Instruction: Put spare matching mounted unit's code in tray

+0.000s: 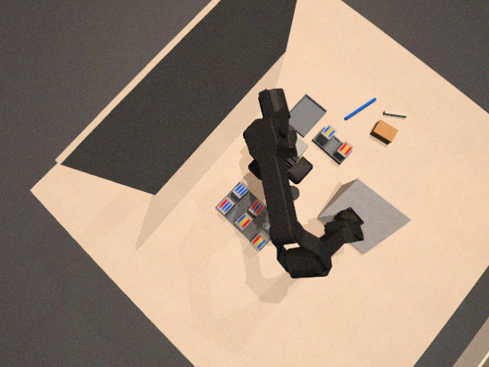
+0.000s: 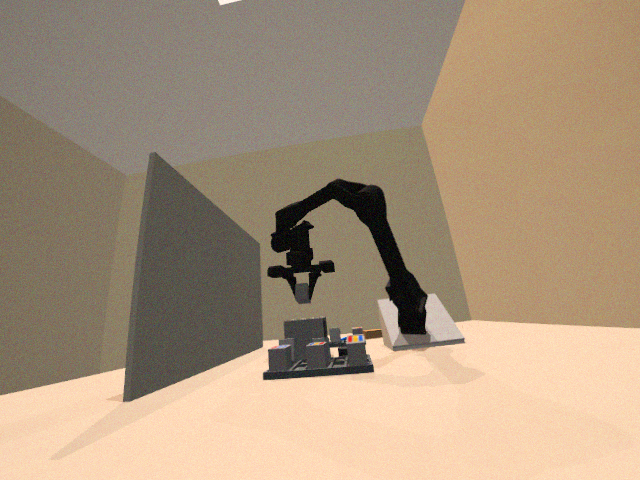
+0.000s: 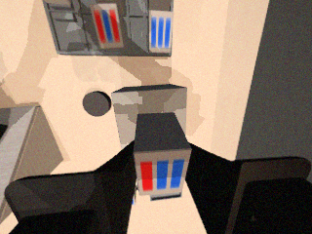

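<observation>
Now: the grey tray 60 mm ahead of my gripper tip, 220 mm to the right of it and 150 mm below it. Also, from my gripper tip: black tape roll 110 mm behind, 140 mm below; then grey spare block 30 mm above; then grey mounted unit 20 mm to the right, 100 mm below.
</observation>
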